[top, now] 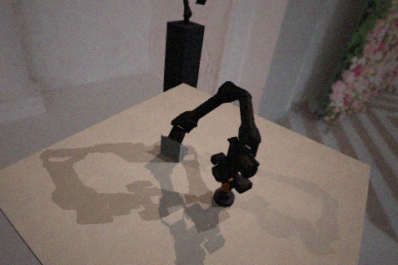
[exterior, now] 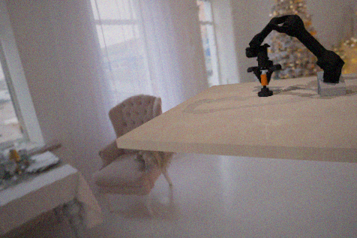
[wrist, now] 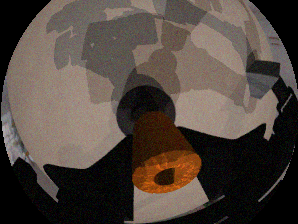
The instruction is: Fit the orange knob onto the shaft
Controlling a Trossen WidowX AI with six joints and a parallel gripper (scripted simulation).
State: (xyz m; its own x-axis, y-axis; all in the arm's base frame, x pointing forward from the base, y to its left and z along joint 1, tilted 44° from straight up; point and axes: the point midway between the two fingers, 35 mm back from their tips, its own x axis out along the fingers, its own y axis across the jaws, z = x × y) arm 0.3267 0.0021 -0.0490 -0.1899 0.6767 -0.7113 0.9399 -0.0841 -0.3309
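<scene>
Right now my gripper tip is 2 cm below the orange knob. Also, from my gripper tip: dark round pedestal: 4 cm below.
</scene>
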